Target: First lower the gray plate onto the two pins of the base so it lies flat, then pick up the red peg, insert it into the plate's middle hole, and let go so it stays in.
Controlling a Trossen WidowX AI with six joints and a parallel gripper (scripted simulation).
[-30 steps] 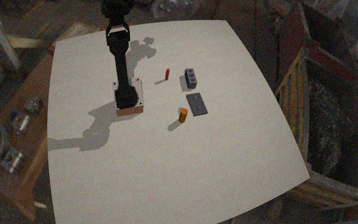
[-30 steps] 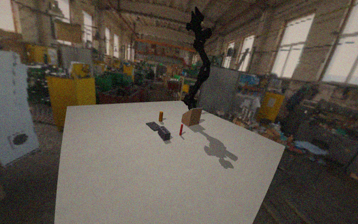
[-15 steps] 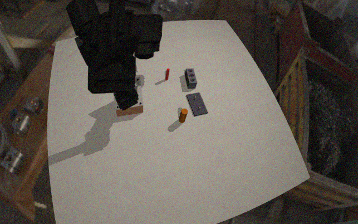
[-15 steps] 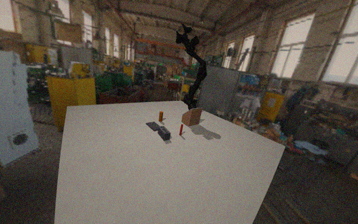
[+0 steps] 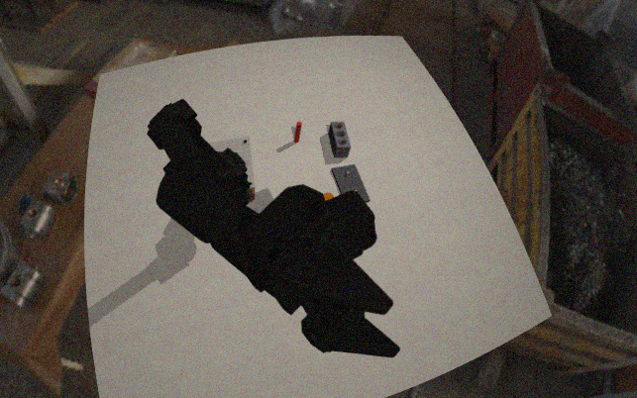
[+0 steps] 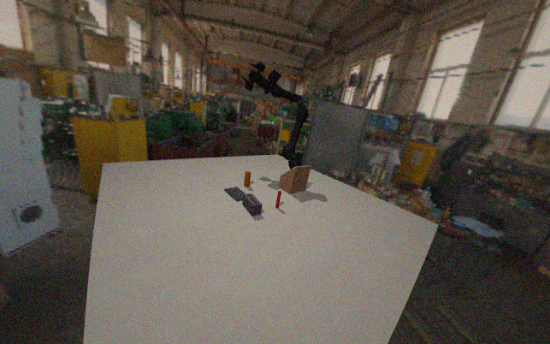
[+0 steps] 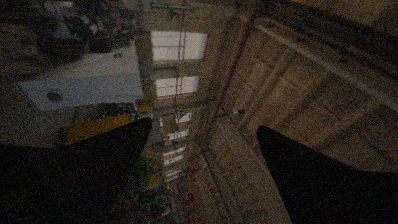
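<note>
Right now the gray plate is 180 mm ahead of my gripper tip, 660 mm to the left of it and 590 mm below it. The rest, counted from my gripper tip: orange cylinder: 100 mm ahead, 440 mm to the left, 590 mm below; gray base: 190 mm ahead, 520 mm to the left, 620 mm below; red peg: 60 mm ahead, 680 mm to the left, 590 mm below.
</note>
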